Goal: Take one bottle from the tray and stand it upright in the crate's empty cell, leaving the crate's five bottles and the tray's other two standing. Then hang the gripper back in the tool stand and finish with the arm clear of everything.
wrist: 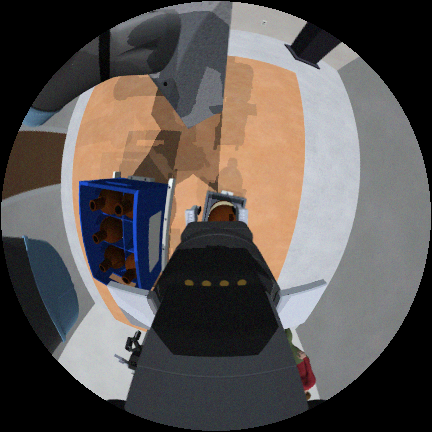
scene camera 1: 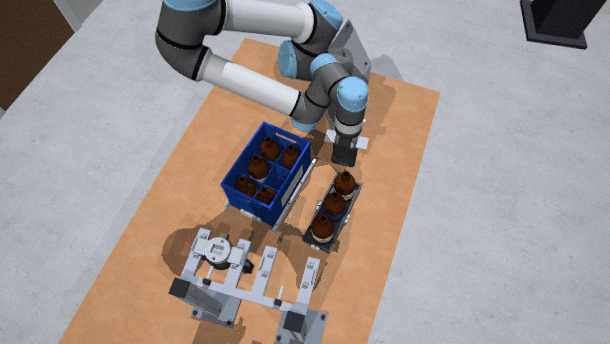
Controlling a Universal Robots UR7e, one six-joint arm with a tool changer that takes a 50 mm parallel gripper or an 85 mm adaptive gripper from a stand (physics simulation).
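I see a gripper (wrist: 211, 253), and I see a gripper (scene camera 1: 219, 252) too.
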